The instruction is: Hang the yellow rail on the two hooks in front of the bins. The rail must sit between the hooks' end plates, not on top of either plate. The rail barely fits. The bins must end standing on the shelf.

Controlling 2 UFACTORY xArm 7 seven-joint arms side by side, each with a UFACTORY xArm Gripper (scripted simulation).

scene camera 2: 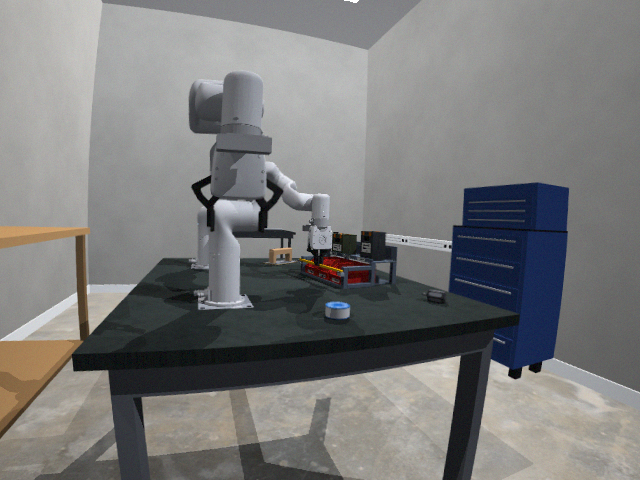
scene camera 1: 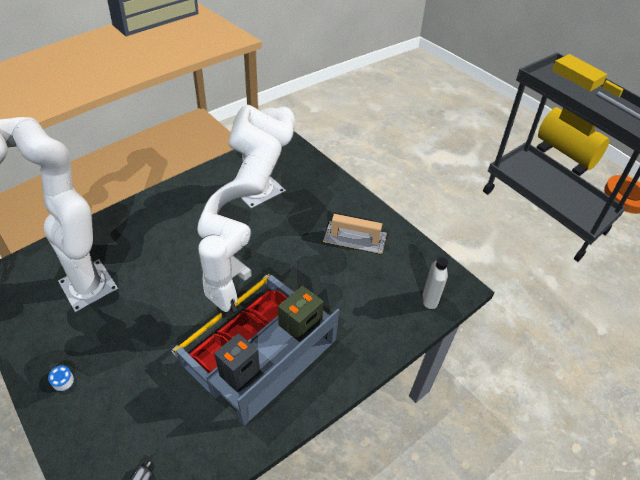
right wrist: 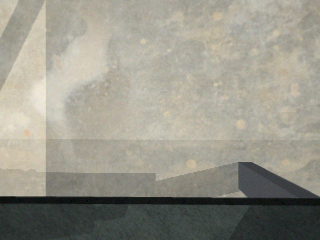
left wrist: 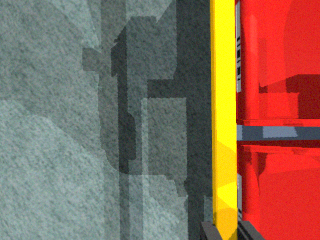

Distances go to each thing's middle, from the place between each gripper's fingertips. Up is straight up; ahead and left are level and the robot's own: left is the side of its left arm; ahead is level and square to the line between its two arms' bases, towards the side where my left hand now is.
Labels:
Now: left hand (scene camera 1: 224, 313) 130 mm short of the grey-blue shelf (scene camera 1: 273, 343), 10 mm to the right of it and 20 mm above it.
The grey-blue shelf is 59 cm ahead of my right hand (scene camera 2: 237, 231), 68 cm to the left of it and 18 cm below it.

